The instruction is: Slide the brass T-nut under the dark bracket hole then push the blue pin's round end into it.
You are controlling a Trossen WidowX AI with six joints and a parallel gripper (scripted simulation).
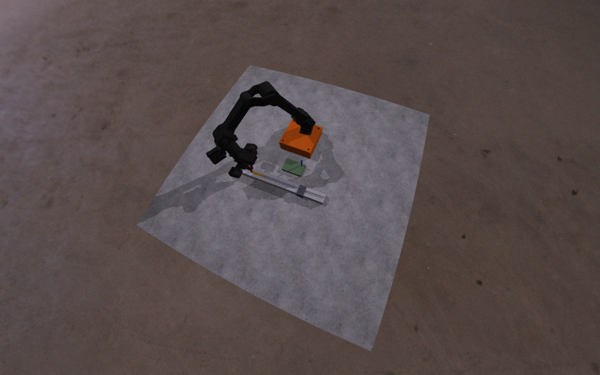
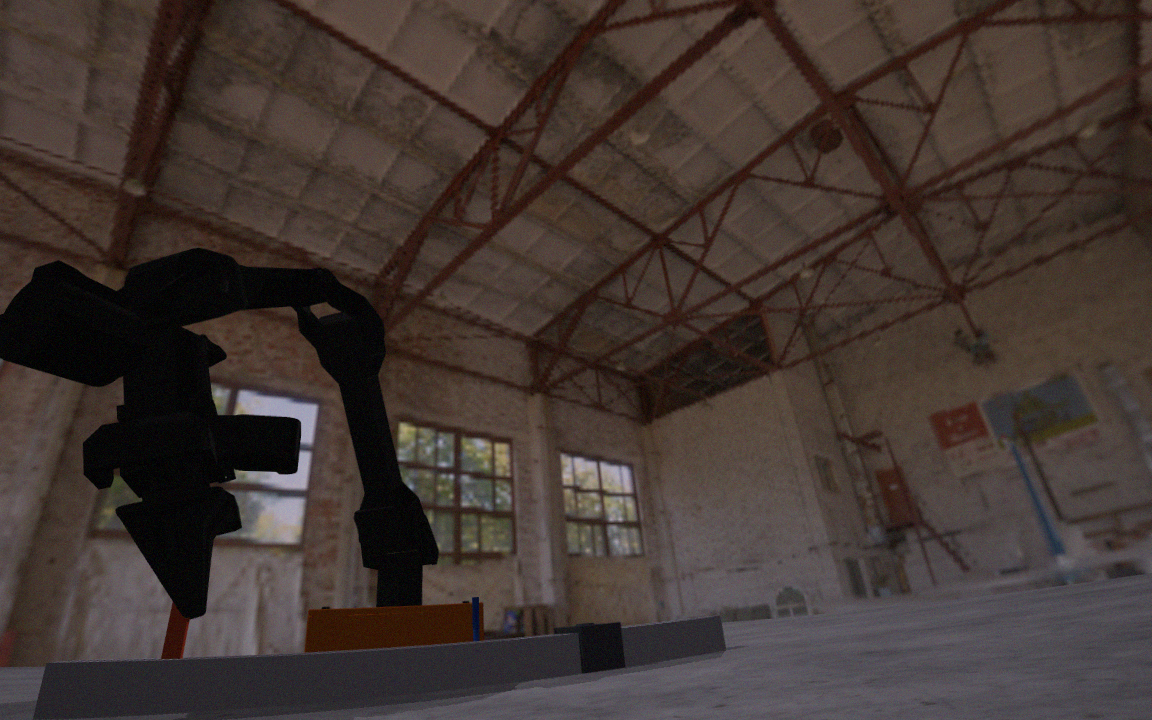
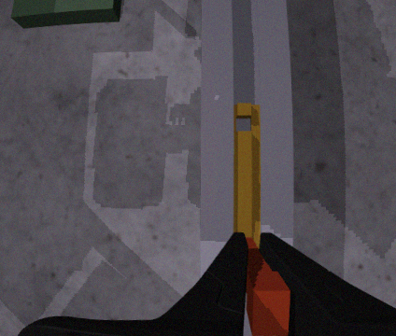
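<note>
The blue pin lies 100 mm behind my gripper tip, 240 mm to the left of it and 30 mm below it. Round my gripper tip: green tray: 90 mm behind, 220 mm to the left, 50 mm below.
</note>
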